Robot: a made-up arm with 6 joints. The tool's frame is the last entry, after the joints. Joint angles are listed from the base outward. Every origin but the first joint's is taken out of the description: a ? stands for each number. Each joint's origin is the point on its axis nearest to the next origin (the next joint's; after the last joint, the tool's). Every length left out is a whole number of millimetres.
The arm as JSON. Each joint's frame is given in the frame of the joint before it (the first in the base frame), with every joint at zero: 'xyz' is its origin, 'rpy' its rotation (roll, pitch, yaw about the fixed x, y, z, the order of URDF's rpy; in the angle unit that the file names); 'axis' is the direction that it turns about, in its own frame. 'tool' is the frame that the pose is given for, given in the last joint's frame.
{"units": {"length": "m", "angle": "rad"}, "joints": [
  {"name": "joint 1", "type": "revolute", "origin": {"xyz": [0.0, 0.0, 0.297], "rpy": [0.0, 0.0, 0.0]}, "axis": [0.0, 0.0, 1.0]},
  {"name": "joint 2", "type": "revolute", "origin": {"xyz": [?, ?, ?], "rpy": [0.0, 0.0, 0.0]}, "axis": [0.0, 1.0, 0.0]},
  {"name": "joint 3", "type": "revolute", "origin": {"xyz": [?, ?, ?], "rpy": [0.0, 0.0, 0.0]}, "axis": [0.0, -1.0, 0.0]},
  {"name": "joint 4", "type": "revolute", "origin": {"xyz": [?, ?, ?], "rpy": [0.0, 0.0, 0.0]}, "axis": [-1.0, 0.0, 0.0]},
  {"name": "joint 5", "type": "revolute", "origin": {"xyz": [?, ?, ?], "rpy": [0.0, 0.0, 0.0]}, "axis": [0.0, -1.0, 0.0]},
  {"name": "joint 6", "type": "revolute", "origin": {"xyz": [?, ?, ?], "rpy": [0.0, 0.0, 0.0]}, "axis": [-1.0, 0.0, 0.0]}
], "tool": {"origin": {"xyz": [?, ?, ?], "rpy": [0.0, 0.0, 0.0]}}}
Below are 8 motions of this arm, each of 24 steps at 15 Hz.
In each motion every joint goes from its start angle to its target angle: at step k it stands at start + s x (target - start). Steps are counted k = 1, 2, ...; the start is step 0. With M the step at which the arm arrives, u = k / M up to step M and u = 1 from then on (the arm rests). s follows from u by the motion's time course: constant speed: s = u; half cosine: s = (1 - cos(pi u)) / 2; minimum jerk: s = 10 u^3 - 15 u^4 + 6 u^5.
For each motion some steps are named. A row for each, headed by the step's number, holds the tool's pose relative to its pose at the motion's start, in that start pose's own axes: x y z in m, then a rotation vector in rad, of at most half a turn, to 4 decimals.
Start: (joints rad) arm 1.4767 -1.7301 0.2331 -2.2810 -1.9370 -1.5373
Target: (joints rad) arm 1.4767 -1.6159 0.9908 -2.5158 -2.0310 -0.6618
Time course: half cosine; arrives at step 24
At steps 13, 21, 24:
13: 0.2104 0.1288 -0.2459 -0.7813 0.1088 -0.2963
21: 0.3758 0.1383 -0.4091 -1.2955 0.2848 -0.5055
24: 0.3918 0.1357 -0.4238 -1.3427 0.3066 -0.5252

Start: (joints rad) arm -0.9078 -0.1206 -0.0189 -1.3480 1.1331 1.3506
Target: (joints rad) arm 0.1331 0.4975 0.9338 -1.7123 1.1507 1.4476
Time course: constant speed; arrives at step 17
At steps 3, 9, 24:
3: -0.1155 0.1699 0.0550 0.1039 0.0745 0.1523
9: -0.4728 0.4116 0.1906 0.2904 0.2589 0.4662
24: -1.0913 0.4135 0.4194 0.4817 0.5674 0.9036

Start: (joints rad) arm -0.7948 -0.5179 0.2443 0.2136 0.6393 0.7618
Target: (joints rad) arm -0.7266 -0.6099 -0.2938 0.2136 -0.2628 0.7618
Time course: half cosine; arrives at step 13
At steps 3, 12, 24:
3: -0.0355 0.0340 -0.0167 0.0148 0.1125 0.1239
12: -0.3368 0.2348 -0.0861 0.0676 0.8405 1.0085
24: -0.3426 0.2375 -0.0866 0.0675 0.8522 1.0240

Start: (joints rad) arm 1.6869 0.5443 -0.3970 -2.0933 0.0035 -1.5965
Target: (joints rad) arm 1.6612 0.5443 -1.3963 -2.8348 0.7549 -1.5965
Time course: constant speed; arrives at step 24
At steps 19, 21, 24:
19: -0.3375 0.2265 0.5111 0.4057 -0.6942 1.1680
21: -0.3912 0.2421 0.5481 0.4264 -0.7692 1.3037
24: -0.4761 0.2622 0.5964 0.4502 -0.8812 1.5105

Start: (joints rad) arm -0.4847 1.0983 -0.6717 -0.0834 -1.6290 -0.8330
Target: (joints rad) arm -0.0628 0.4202 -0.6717 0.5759 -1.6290 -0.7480
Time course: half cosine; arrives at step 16
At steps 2, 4, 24:
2: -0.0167 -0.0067 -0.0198 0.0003 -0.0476 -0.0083
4: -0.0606 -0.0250 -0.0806 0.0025 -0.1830 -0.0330
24: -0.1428 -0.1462 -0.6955 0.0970 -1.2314 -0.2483

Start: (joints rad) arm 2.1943 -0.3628 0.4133 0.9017 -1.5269 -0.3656
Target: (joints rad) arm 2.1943 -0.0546 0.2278 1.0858 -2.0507 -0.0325
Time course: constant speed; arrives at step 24
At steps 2, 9, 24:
2: 0.0275 0.0433 0.0090 -0.0605 0.0597 -0.0375
9: 0.1263 0.1943 0.0264 -0.2695 0.2694 -0.1652
24: 0.3450 0.5051 -0.0100 -0.6875 0.7259 -0.4280

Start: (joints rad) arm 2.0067 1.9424 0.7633 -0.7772 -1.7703 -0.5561
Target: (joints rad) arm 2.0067 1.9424 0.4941 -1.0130 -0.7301 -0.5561
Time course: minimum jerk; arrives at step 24
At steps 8, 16, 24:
8: 0.0482 -0.0312 0.0193 0.0360 -0.1240 0.1395
16: 0.1822 -0.1229 0.0534 0.2019 -0.4986 0.4866
24: 0.2303 -0.1576 0.0589 0.2821 -0.6477 0.5920

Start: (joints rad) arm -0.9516 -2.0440 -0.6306 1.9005 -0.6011 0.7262
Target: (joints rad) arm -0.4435 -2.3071 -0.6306 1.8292 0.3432 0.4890
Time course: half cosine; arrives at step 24
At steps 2, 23, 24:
2: 0.0010 0.0054 -0.0064 0.0148 -0.0130 -0.0094
23: 0.0602 0.4313 -0.2655 0.8456 -0.6020 -0.6390
24: 0.0604 0.4335 -0.2661 0.8489 -0.6039 -0.6422

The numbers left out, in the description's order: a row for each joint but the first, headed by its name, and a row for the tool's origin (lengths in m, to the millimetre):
joint 2: 0.0 0.0 0.0
joint 3: 0.0 0.0 0.832
joint 4: 0.936 0.0 0.0
joint 5: 0.0 -0.197 0.0
joint 6: 0.0 0.0 0.0
tool: 0.0 0.0 0.0

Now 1 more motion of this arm.
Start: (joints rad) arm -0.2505 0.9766 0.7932 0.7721 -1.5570 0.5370
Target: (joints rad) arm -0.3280 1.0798 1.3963 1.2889 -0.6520 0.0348
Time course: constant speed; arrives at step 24
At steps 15, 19, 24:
15: -0.1797 -0.1486 -0.1658 0.4758 -0.5119 -0.6337
19: -0.2227 -0.1714 -0.2200 0.5614 -0.6542 -0.7947
24: -0.2728 -0.1895 -0.2913 0.6347 -0.8324 -0.9901

